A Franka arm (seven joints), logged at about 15 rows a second.
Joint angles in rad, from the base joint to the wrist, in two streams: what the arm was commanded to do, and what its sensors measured. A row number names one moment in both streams.
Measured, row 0:
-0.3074, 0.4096, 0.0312, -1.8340, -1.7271, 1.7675, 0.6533
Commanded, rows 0 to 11:
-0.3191, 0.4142, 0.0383, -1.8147, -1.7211, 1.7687, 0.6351
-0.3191, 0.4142, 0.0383, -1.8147, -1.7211, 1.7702, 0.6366
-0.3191, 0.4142, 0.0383, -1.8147, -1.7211, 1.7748, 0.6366
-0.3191, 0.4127, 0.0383, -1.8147, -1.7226, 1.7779, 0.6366
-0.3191, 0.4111, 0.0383, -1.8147, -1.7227, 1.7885, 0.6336
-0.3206, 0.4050, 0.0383, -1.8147, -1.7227, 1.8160, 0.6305
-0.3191, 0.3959, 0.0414, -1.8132, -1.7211, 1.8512, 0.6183
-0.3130, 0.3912, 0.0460, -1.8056, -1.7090, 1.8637, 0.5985
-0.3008, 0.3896, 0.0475, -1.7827, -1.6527, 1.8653, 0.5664
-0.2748, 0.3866, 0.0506, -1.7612, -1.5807, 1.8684, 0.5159
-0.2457, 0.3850, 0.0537, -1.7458, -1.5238, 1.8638, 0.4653
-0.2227, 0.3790, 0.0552, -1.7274, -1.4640, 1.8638, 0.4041
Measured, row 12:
-0.2758, 0.3967, 0.0517, -1.7650, -1.5691, 1.8571, 0.5134
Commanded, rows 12 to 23:
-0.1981, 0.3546, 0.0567, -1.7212, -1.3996, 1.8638, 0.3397
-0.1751, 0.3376, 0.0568, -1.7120, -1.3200, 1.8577, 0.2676
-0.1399, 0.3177, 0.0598, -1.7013, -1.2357, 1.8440, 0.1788
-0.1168, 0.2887, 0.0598, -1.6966, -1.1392, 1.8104, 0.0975
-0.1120, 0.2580, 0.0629, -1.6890, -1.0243, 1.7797, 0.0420
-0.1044, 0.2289, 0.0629, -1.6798, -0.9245, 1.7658, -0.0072
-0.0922, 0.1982, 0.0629, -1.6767, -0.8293, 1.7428, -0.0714
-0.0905, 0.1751, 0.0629, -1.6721, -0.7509, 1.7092, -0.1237
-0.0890, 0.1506, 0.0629, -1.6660, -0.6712, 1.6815, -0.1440
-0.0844, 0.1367, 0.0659, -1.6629, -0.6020, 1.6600, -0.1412
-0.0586, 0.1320, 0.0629, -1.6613, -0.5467, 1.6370, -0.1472
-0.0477, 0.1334, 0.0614, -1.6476, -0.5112, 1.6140, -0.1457
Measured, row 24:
-0.0797, 0.1388, 0.0650, -1.6634, -0.5980, 1.6674, -0.1300
